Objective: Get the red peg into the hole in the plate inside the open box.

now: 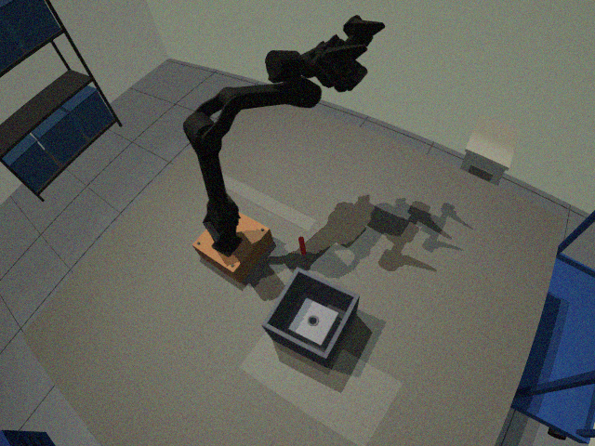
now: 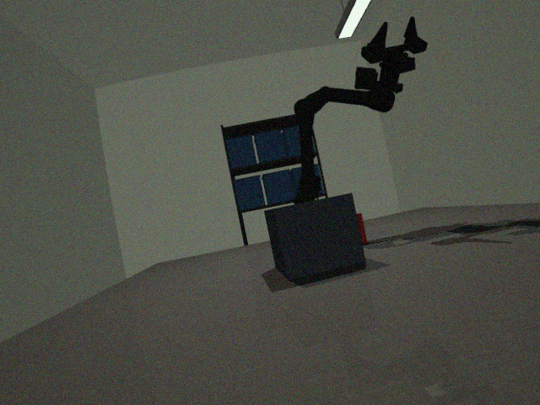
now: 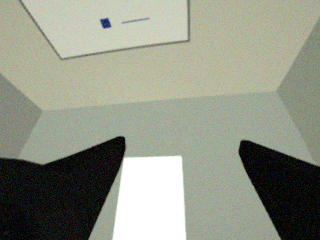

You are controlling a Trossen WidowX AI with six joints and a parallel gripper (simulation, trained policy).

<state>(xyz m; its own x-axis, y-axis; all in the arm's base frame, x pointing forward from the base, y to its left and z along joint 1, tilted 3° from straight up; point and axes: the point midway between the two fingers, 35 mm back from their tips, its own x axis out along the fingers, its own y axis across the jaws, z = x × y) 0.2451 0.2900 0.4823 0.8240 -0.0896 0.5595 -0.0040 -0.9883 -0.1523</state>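
My gripper tip is 530 mm above the red peg, 200 mm to the left of it and 90 mm past it. Also, from my gripper tip: light plate: 520 mm below, 370 mm to the right, 50 mm ahead.
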